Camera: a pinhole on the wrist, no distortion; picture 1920 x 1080 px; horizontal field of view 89.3 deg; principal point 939.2 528.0 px. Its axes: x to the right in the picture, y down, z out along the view. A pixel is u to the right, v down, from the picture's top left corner.
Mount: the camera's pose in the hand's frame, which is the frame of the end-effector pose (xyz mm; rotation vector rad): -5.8 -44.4 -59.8 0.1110 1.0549 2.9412
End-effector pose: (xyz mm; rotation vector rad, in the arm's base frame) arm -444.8 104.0 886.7 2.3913 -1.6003 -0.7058
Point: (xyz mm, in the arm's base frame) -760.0 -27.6 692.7
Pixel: 834.6 562.7
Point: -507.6 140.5 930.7
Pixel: 1575.9 128.1
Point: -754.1 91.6 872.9
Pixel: 1212.8 272.4
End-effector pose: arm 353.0 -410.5 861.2 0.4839 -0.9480 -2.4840
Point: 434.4 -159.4 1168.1
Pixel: 1705.9 956.7
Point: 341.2 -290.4 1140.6
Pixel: 1272.1 778.0
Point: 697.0 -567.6 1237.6
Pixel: outside the picture
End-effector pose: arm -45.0 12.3 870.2 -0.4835 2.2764 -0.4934
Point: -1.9 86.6 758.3
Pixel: 971.4 419.0
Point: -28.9 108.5 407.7
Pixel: 582.8 448.1
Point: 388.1 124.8 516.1
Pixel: 1215.1 849.5
